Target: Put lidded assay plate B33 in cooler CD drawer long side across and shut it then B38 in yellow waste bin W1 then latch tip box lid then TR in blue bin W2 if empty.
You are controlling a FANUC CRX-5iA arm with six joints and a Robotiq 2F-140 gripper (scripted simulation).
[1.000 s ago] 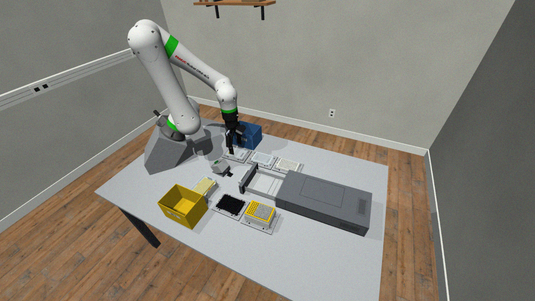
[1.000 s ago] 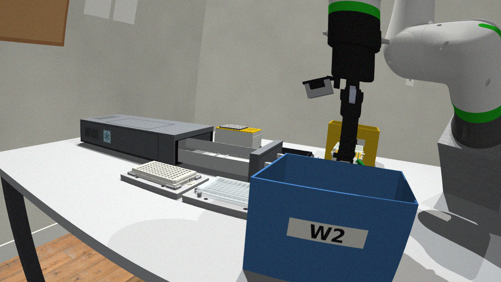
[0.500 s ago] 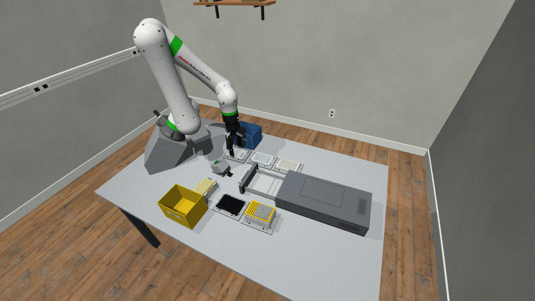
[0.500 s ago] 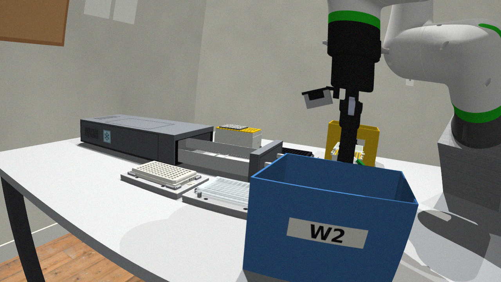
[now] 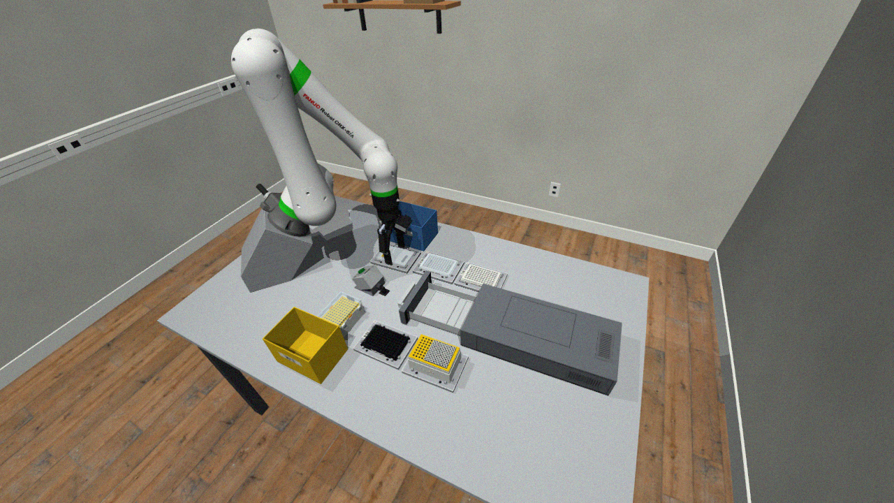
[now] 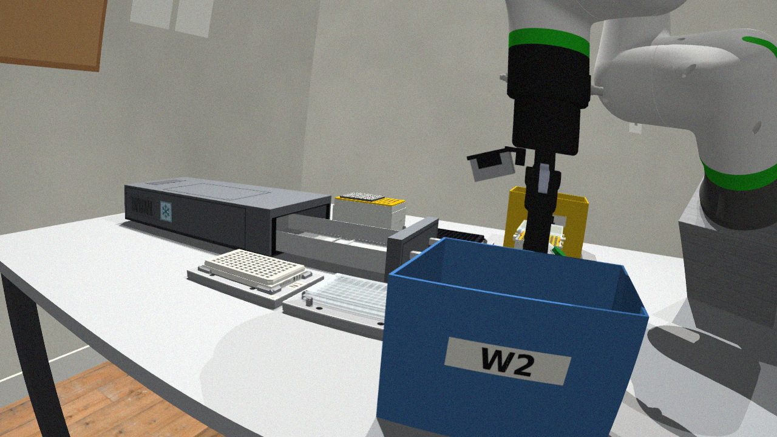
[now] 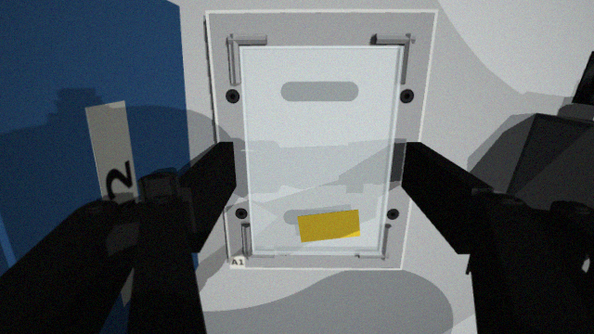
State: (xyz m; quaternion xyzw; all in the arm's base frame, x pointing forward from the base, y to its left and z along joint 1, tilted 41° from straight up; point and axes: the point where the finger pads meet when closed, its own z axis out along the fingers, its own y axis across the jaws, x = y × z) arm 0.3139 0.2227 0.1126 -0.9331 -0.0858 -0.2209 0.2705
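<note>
My gripper is now 30 mm above the clear plate lid. The rest, counted from my hand: clear plate (170 mm ahead, 60 mm to the left, 30 mm below); DONE key box (160 mm to the right, 30 mm ahead, 10 mm above); blue bin W2 (140 mm to the left, 40 mm behind, 10 mm below).
</note>
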